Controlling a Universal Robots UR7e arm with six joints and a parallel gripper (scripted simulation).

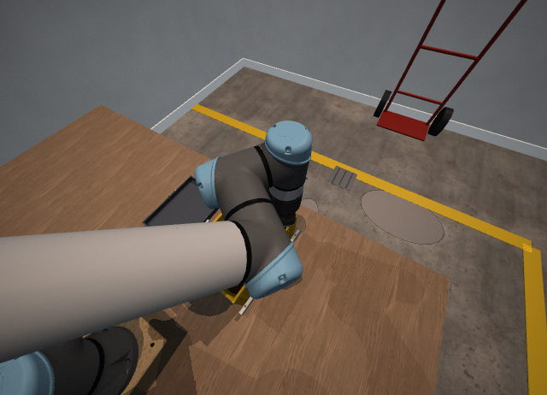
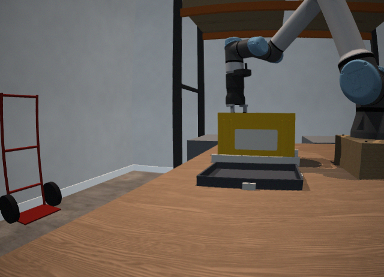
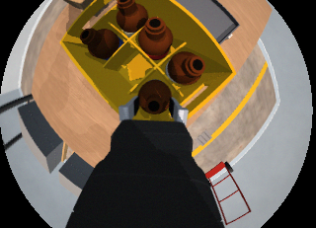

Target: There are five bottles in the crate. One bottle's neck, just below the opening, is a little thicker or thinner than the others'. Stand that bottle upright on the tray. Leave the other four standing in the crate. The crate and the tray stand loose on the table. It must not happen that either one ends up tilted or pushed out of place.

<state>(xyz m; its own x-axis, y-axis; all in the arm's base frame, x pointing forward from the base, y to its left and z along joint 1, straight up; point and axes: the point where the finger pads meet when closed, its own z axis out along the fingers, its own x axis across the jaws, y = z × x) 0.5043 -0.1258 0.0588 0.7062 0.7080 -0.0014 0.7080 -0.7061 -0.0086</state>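
Now: the yellow crate 9 cm behind my hand, 5 cm to the left of it and 8 cm below it. The rest, counted from my hand: glass bottle 18 cm behind, 7 cm below; dark tray 11 cm behind, 34 cm to the left, 15 cm below.
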